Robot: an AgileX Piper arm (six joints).
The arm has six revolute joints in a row. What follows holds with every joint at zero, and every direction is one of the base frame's. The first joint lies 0.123 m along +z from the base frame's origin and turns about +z. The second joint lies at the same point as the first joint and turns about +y. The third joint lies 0.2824 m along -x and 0.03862 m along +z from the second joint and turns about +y. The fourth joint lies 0.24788 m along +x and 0.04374 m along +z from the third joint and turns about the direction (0.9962, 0, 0.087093). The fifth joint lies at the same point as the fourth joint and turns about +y. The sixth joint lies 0.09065 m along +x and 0.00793 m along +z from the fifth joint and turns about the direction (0.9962, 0, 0.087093). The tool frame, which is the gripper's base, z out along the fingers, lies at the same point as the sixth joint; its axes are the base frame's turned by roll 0, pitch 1.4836 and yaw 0 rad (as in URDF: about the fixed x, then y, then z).
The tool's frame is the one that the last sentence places.
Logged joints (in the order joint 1, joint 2, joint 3, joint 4, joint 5, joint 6), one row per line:
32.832, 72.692, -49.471, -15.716, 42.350, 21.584
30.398, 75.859, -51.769, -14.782, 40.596, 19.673
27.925, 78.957, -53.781, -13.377, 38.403, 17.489
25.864, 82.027, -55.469, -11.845, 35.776, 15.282
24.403, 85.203, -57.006, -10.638, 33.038, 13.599
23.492, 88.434, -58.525, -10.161, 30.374, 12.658
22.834, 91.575, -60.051, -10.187, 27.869, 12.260
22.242, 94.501, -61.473, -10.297, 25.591, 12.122
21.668, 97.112, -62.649, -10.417, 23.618, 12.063
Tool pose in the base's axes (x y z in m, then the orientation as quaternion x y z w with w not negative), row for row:
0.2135, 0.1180, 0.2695, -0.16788, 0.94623, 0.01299, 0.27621
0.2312, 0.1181, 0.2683, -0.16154, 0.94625, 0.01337, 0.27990
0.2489, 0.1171, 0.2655, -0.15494, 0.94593, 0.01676, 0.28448
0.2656, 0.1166, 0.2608, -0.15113, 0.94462, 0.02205, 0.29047
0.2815, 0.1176, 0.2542, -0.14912, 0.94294, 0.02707, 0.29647
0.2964, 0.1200, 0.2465, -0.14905, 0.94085, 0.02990, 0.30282
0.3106, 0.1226, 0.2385, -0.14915, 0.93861, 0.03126, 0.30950
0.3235, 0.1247, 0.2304, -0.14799, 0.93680, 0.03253, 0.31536
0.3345, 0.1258, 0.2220, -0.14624, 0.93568, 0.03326, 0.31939
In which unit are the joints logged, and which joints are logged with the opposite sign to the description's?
The joints are logged in degrees. Opposite sign: none.
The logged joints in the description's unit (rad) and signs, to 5 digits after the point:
0.57303, 1.26871, -0.86343, -0.27430, 0.73915, 0.37671
0.53055, 1.32399, -0.90354, -0.25799, 0.70853, 0.34336
0.48738, 1.37806, -0.93866, -0.23347, 0.67026, 0.30524
0.45141, 1.43164, -0.96812, -0.20673, 0.62441, 0.26672
0.42591, 1.48707, -0.99494, -0.18567, 0.57662, 0.23735
0.41001, 1.54346, -1.02145, -0.17734, 0.53013, 0.22092
0.39853, 1.59829, -1.04809, -0.17780, 0.48641, 0.21398
0.38820, 1.64935, -1.07291, -0.17972, 0.44665, 0.21157
0.37818, 1.69492, -1.09343, -0.18181, 0.41221, 0.21054

